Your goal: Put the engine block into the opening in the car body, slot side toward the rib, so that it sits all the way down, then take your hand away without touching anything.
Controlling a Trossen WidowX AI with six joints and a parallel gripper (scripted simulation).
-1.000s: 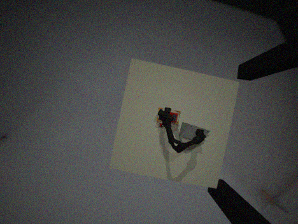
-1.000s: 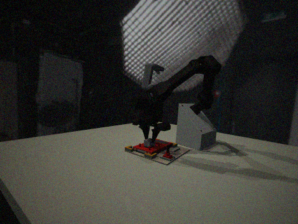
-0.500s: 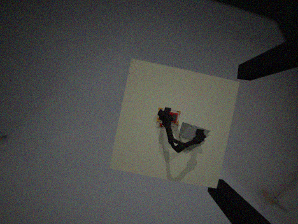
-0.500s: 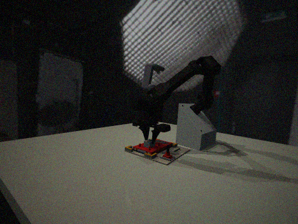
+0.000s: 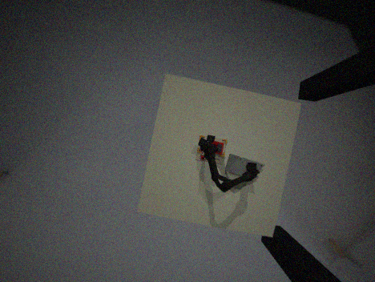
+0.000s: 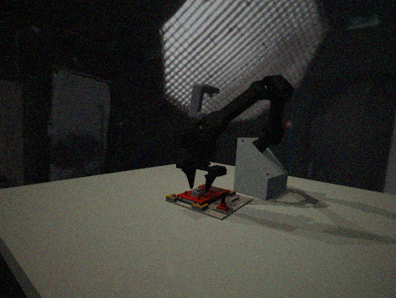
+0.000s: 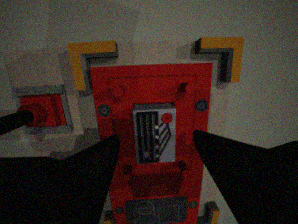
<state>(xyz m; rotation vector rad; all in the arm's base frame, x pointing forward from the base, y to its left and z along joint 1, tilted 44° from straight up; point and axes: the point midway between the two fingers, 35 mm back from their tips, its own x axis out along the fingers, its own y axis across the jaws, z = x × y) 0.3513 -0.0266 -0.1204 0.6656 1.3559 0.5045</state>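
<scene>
The engine block is 20 mm below my gripper tip and 10 mm to the left of it.
</scene>
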